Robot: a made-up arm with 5 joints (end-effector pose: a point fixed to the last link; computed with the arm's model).
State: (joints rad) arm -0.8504 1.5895 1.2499 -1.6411 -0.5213
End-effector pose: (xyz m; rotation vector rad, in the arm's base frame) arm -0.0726 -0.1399 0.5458 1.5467 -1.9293 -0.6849
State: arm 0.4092 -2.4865 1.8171 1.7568 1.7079
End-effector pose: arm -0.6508 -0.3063 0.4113 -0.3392 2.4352 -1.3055
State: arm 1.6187 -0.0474 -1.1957 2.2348 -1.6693
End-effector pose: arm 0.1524 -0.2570 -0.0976 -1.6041 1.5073 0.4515
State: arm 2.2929 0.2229 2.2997 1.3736 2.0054
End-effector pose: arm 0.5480 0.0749 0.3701 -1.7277 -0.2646 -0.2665
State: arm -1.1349 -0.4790 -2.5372 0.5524 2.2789
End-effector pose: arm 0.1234 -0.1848 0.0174 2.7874 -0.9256 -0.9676
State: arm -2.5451 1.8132 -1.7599 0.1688 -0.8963
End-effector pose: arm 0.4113 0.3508 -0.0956 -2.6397 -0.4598 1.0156
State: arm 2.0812 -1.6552 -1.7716 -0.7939 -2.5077
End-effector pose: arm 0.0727 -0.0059 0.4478 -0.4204 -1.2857 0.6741
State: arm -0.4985 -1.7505 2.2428 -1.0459 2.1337
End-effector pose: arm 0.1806 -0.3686 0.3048 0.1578 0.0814 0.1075
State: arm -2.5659 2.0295 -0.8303 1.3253 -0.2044
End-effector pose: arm 0.0525 0.3475 -0.0719 1.4697 2.0114 -0.4206
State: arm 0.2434 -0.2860 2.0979 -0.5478 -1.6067
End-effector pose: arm -0.3007 0.2877 -0.2179 -1.8463 -1.8760 1.6506
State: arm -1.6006 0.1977 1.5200 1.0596 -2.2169
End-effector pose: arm -0.2742 0.2394 0.1402 -0.3678 1.2080 1.8357
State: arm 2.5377 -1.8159 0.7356 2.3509 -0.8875
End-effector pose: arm -0.1887 -0.0164 -0.0417 -0.0206 -1.0981 2.7794
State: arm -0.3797 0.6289 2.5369 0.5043 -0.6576
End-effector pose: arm -0.2695 0.1607 0.4797 -0.7272 -1.5641 -0.7848
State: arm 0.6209 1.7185 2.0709 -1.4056 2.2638
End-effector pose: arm -0.0870 0.4569 0.4126 -2.8584 -0.3954 -0.7258
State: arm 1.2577 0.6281 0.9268 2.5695 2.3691
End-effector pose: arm -0.0741 0.3016 -0.3755 -0.3272 0.9762 1.6009
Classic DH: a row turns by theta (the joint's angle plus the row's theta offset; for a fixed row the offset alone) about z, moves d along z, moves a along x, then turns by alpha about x. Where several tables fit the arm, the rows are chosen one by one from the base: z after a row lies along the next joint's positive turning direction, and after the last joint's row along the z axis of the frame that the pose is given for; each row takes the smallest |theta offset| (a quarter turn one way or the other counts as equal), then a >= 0, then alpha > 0; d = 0 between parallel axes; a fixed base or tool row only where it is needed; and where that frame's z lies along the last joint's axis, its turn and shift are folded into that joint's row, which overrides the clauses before.
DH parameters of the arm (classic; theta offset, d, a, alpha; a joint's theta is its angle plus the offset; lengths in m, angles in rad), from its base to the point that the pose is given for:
base (fixed): 0 0.1907 0 1.5708
joint 1: 1.5708 -0.0059 0.0996 1.5708
joint 2: 0 -0.1542 -0.2042 -1.5708
joint 3: 0 -0.033 0.1182 -1.5708
joint 4: 1.5708 0.0537 0.0392 -1.5708
joint 5: -1.3434 0 -0.3487 3.1416
tool (fixed): -2.9142 -0.0598 0 0

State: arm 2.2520 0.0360 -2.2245 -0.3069 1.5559
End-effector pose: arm 0.0586 -0.2274 0.1087 0.2413 0.2023 -1.5122
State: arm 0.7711 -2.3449 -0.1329 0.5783 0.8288
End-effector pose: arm -0.1906 0.1539 0.3737 2.4868 1.1000 1.3053
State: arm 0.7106 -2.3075 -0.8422 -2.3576 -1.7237
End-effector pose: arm -0.0004 0.2174 0.4226 -0.8044 -1.0551 0.8906
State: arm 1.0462 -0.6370 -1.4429 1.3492 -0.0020
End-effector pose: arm 0.2353 -0.3008 0.0823 -1.4898 0.7501 -0.2577
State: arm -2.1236 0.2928 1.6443 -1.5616 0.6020
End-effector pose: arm 0.1299 0.0973 0.1899 1.3772 0.5950 -1.0734
